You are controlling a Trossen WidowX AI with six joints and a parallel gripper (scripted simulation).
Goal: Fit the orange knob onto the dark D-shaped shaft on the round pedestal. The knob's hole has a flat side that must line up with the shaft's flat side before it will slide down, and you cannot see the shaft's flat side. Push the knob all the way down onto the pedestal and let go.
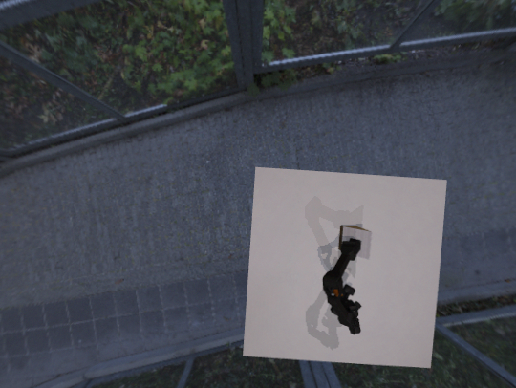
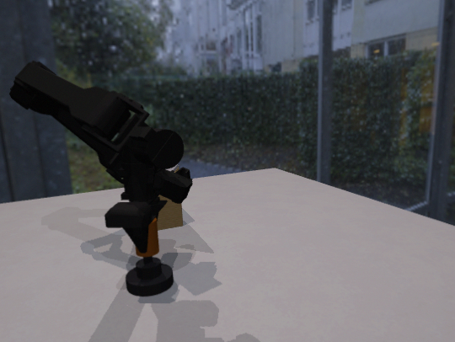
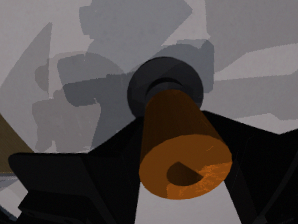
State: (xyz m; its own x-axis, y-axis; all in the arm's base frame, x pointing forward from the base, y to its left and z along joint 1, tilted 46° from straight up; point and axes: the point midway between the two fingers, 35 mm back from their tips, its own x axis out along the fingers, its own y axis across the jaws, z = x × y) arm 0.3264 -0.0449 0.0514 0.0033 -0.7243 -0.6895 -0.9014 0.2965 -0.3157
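The dark round pedestal lies 4 cm below my gripper tip. The rest, counted from my gripper tip: orange knob: 2 cm above.
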